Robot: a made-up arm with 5 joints.
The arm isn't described. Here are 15 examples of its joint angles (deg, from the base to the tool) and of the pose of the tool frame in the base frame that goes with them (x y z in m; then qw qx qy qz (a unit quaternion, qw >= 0)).
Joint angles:
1: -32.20 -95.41 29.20 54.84 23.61
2: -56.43 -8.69 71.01 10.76 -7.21
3: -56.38 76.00 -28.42 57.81 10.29
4: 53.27 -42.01 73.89 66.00 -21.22
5: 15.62 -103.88 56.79 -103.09 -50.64
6: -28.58 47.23 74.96 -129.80 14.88
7: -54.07 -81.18 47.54 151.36 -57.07
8: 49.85 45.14 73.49 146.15 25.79
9: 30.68 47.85 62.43 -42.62 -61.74
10: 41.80 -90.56 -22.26 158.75 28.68
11: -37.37 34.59 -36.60 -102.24 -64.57
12: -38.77 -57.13 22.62 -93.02 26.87
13: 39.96 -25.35 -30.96 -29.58 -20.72
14: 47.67 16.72 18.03 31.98 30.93
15: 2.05 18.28 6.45 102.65 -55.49
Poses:
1: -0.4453 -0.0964 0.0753 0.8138 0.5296 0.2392 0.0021
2: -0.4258 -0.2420 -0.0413 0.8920 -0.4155 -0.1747 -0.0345
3: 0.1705 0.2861 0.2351 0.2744 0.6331 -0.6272 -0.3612
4: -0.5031 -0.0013 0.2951 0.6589 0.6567 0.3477 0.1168
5: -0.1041 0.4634 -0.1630 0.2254 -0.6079 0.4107 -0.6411
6: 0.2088 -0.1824 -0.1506 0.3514 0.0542 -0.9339 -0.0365
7: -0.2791 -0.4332 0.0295 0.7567 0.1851 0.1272 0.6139
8: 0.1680 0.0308 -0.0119 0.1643 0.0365 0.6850 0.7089
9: -0.1695 0.0387 -0.4363 0.7452 -0.2930 -0.5803 -0.1483
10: 0.0327 0.2585 -0.0735 0.0547 -0.2205 -0.3127 -0.9223
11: 0.2281 -0.3216 -0.1937 0.5387 -0.1402 -0.7543 0.3481
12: -0.1722 0.0192 -0.2953 0.6766 0.0513 -0.6454 -0.3506
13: -0.4138 0.0968 -0.3225 0.8073 0.4370 -0.3344 0.2131
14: -0.1106 -0.2453 -0.1117 0.6383 0.3747 0.2694 0.6162
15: 0.2710 -0.3240 0.1500 0.1907 -0.1528 0.1479 0.9583
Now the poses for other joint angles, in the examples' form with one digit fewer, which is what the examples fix.
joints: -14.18 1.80 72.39 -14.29 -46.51
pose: -0.407 -0.100 -0.301 0.813 -0.480 -0.308 -0.116
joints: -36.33 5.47 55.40 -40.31 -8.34
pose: -0.284 -0.308 -0.214 0.816 -0.339 -0.467 -0.010
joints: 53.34 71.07 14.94 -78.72 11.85
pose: -0.047 0.131 -0.316 0.605 0.512 -0.546 0.272
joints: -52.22 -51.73 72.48 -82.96 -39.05
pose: 0.047 -0.206 -0.320 0.195 -0.541 -0.424 -0.700
